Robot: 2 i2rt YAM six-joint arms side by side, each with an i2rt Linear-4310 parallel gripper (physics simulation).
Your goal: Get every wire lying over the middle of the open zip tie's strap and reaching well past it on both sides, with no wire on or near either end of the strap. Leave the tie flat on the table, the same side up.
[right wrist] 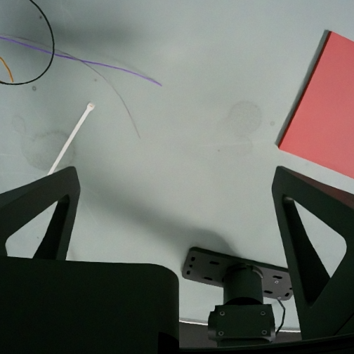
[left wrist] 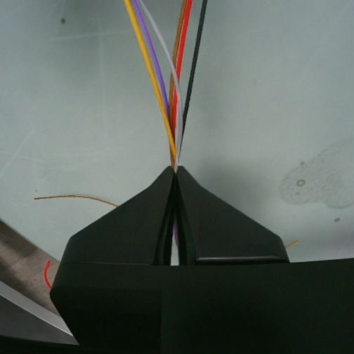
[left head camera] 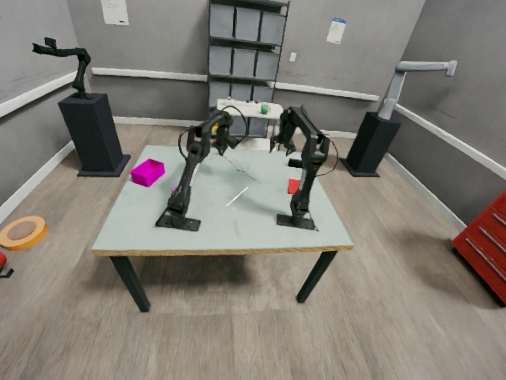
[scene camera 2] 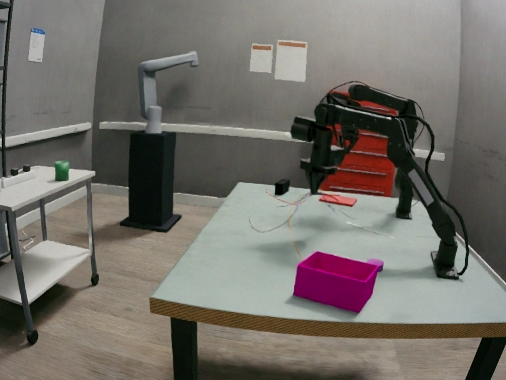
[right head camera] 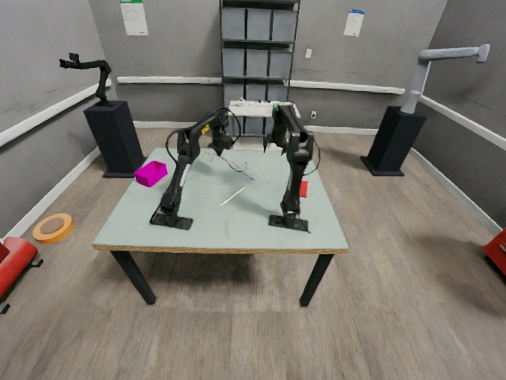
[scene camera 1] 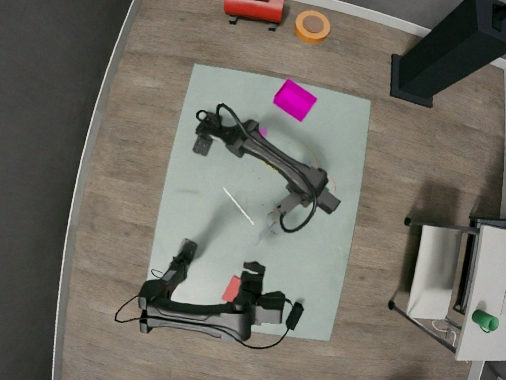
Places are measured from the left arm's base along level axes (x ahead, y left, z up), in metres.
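Pixels of known places: left gripper, fingertip midpoint: [left head camera: 221, 156] [scene camera 2: 313, 194] [right head camera: 219, 156]; right gripper, fingertip midpoint: [left head camera: 277, 154] [right head camera: 272, 154] [scene camera 1: 253, 274]; left arm's base, origin of the base link: [left head camera: 179, 223] [scene camera 2: 443, 265] [right head camera: 172, 222] [scene camera 1: 207, 134]; right arm's base, origin of the base link: [left head camera: 295, 222] [scene camera 2: 403, 212] [right head camera: 288, 223] [scene camera 1: 183, 261].
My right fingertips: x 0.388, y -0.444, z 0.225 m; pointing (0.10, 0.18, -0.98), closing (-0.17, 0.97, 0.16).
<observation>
Ahead of a thing's pixels: the offset from my right fingertips to its top centre. "spot": to the spot under its first point.
The white zip tie {spot: 0.140 m back, 0.192 m left, 0.222 m down} [left head camera: 237, 196] [right head camera: 232, 196] [scene camera 1: 238, 205] [right wrist: 71, 137] lies flat, its head toward the wires. My left gripper [left wrist: 174, 177] [scene camera 2: 314, 192] is shut on the wire bundle and holds it above the table, past the head end. Yellow [left wrist: 147, 57], purple [left wrist: 150, 45] [right wrist: 115, 67], grey [left wrist: 162, 45], brown [left wrist: 177, 40], red [left wrist: 185, 35] and black [left wrist: 196, 60] wires fan out from its fingertips. No wire crosses the tie in the right wrist view. My right gripper [right wrist: 175, 176] [left head camera: 280, 149] is open and empty, high above the table. The arm hides part of the wires in scene camera 1.
A magenta box {0.074 m back, 0.726 m left, 0.150 m down} [left head camera: 148, 173] [scene camera 1: 295, 100] [scene camera 2: 335, 285] stands near one table edge, with a small purple piece {0.163 m back, 0.530 m left, 0.206 m down} [scene camera 1: 263, 132] [scene camera 2: 375, 264] close by. A red square [right wrist: 320, 110] [scene camera 2: 338, 200] lies below the right arm. A black block {0.273 m ahead, 0.181 m right, 0.174 m down} [left head camera: 295, 163] [scene camera 2: 282, 186] stands near the far edge.
</observation>
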